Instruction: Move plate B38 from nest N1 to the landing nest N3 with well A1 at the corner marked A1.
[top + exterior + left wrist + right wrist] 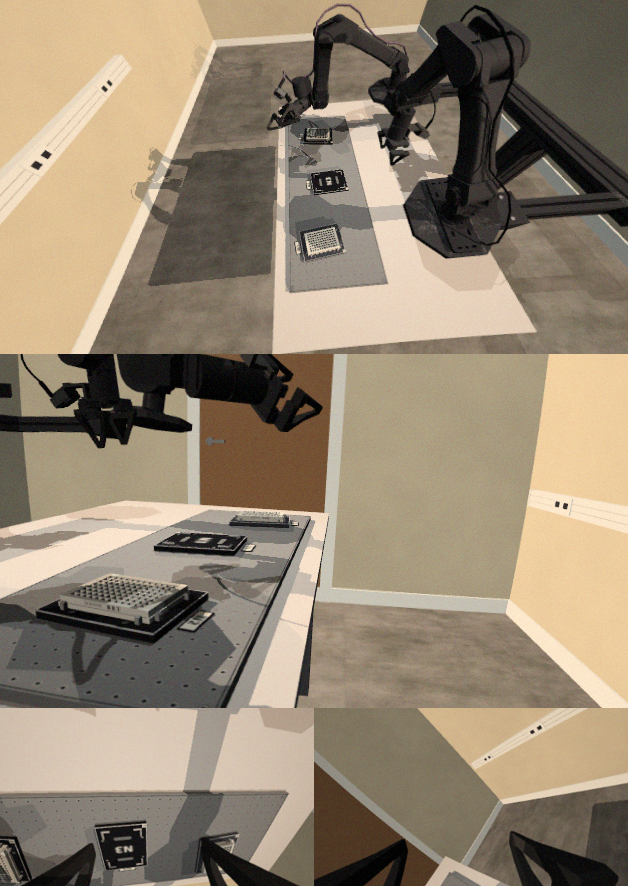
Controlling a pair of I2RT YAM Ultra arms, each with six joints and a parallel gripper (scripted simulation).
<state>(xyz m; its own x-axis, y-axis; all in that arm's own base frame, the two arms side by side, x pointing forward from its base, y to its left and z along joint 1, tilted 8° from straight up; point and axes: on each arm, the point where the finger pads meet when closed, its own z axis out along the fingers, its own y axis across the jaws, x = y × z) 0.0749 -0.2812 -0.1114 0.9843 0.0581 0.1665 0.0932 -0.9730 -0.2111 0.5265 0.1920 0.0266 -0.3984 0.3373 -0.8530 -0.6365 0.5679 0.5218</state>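
My left gripper is now 23 cm short of the grey perforated deck, 4 cm to the left of it and 21 cm above it. From my left hand the other things lie so: plate 26 cm ahead, 33 cm to the right, 19 cm below.
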